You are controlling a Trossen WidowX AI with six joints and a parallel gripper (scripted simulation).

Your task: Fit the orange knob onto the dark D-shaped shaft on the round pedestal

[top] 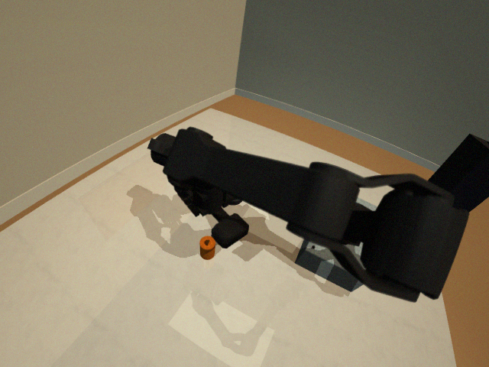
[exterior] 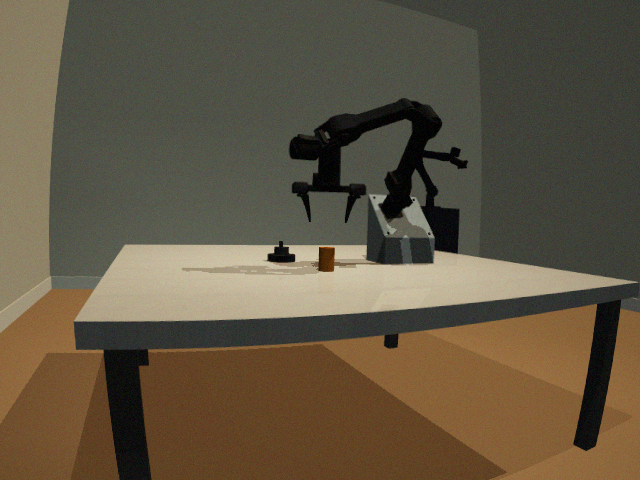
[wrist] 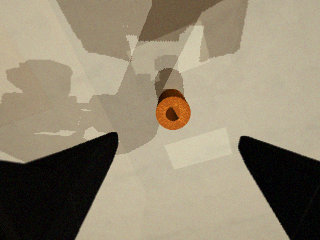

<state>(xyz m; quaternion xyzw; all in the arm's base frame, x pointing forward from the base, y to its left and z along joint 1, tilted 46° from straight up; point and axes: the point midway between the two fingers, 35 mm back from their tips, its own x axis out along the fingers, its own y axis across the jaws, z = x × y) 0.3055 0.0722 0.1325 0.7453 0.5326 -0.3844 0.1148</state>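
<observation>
Right now the orange knob is 90 mm below my gripper tip. The rest, counted from my gripper tip: pedestal: 230 mm to the right, 90 mm below, 30 mm ahead.
</observation>
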